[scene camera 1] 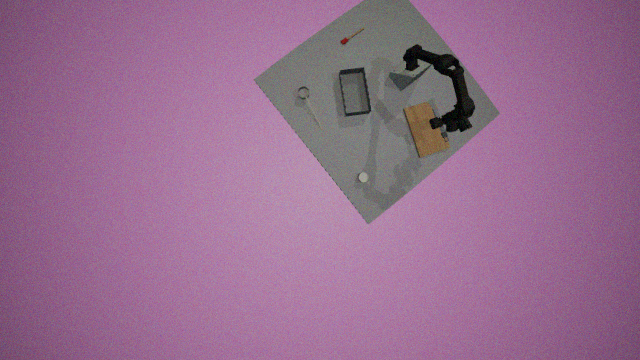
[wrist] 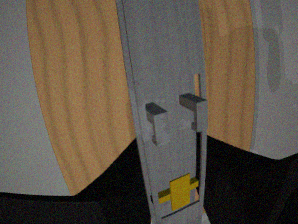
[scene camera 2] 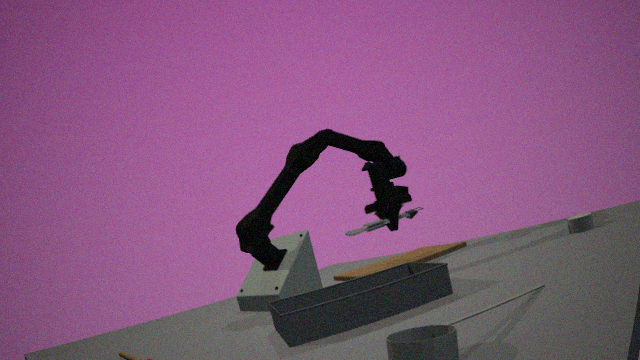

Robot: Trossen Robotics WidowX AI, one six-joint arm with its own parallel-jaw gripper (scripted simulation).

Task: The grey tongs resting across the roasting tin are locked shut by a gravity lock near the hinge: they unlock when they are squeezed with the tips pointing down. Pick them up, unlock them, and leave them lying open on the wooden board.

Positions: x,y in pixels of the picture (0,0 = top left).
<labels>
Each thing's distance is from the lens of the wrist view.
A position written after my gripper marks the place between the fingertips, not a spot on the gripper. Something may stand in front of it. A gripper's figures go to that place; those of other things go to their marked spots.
my gripper (wrist: 163,138): 0.10 m
yellow lock piece (wrist: 179,189): 0.07 m
wooden board (wrist: 80,77): 0.19 m
The marked spots on the wooden board and the yellow lock piece are 0.15 m apart.
</labels>
